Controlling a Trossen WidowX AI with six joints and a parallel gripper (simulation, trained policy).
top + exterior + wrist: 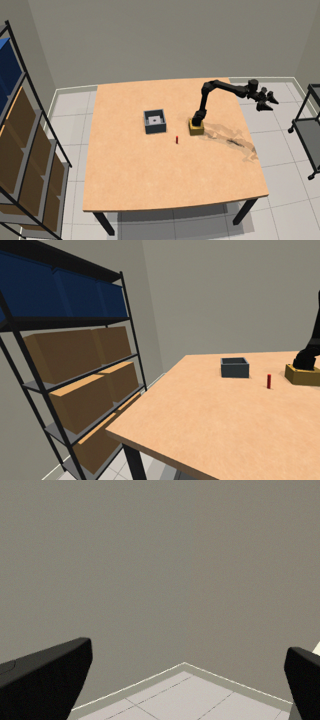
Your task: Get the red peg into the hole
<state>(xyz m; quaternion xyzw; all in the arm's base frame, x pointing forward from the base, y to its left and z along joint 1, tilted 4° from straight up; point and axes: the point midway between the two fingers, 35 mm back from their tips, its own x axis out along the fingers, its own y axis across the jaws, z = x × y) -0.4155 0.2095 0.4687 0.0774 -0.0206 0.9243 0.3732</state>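
My gripper tip is 620 mm short of the red peg, 100 mm to the left of it and 480 mm above it. The rest, counted from my gripper tip: grey plate 800 mm ahead, 270 mm to the right, 470 mm below; then grey box 800 mm ahead, 270 mm to the right, 490 mm below.
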